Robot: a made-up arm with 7 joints. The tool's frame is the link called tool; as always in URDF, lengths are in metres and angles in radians.
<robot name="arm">
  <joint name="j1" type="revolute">
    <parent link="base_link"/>
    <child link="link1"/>
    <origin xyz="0 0 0" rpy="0 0 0"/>
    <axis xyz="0 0.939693 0.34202"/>
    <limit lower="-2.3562" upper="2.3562"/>
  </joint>
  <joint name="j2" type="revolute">
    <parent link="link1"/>
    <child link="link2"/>
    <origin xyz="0 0 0" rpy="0 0 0"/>
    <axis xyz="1 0 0"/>
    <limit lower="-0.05" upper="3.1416"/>
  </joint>
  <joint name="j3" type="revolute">
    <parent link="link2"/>
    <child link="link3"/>
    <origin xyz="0 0 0" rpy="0 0 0"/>
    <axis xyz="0 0 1"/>
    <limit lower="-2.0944" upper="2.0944"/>
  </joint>
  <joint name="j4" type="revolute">
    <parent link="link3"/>
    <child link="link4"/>
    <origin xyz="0.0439 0 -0.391" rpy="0 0 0"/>
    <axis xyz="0 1 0"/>
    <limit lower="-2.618" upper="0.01"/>
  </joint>
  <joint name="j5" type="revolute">
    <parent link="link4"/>
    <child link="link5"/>
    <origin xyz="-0.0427 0 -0.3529" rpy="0 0 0"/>
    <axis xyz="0 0 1"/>
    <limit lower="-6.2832" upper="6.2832"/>
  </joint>
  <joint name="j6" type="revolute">
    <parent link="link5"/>
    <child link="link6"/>
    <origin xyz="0 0 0" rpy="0 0 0"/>
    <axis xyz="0 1 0"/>
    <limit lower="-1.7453" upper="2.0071"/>
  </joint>
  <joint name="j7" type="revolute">
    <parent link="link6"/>
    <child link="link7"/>
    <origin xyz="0 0 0" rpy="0 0 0"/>
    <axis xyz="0 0 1"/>
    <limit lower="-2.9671" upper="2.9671"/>
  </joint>
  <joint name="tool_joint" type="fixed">
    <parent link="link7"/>
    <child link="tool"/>
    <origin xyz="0 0 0" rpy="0 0 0"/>
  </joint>
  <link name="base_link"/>
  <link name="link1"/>
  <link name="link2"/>
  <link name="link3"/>
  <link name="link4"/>
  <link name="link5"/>
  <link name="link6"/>
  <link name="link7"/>
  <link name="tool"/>
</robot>
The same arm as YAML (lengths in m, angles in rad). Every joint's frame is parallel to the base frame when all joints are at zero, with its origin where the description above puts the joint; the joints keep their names.
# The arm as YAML. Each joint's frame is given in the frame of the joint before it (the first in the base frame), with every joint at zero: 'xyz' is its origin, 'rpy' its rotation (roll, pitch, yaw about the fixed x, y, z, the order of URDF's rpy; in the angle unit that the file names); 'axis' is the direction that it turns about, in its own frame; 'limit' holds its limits. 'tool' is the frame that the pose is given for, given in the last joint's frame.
units:
  length: m
  angle: rad
joints:
  - name: j1
    type: revolute
    origin:
      xyz: [0.0, 0.0, 0.0]
      rpy: [0.0, 0.0, 0.0]
    axis: [0.0, 0.9397, 0.342]
    limit:
      lower: -2.3562
      upper: 2.3562
  - name: j2
    type: revolute
    origin:
      xyz: [0.0, 0.0, 0.0]
      rpy: [0.0, 0.0, 0.0]
    axis: [1.0, 0.0, 0.0]
    limit:
      lower: -0.05
      upper: 3.1416
  - name: j3
    type: revolute
    origin:
      xyz: [0.0, 0.0, 0.0]
      rpy: [0.0, 0.0, 0.0]
    axis: [0.0, 0.0, 1.0]
    limit:
      lower: -2.0944
      upper: 2.0944
  - name: j4
    type: revolute
    origin:
      xyz: [0.0439, 0.0, -0.391]
      rpy: [0.0, 0.0, 0.0]
    axis: [0.0, 1.0, 0.0]
    limit:
      lower: -2.618
      upper: 0.01
  - name: j5
    type: revolute
    origin:
      xyz: [-0.0427, 0.0, -0.3529]
      rpy: [0.0, 0.0, 0.0]
    axis: [0.0, 0.0, 1.0]
    limit:
      lower: -6.2832
      upper: 6.2832
  - name: j6
    type: revolute
    origin:
      xyz: [0.0, 0.0, 0.0]
      rpy: [0.0, 0.0, 0.0]
    axis: [0.0, 1.0, 0.0]
    limit:
      lower: -1.7453
      upper: 2.0071
  - name: j7
    type: revolute
    origin:
      xyz: [0.0, 0.0, 0.0]
      rpy: [0.0, 0.0, 0.0]
    axis: [0.0, 0.0, 1.0]
    limit:
      lower: -2.9671
      upper: 2.9671
tool:
  origin:
    xyz: [0.0, 0.0, 0.0]
    rpy: [0.0, 0.0, 0.0]

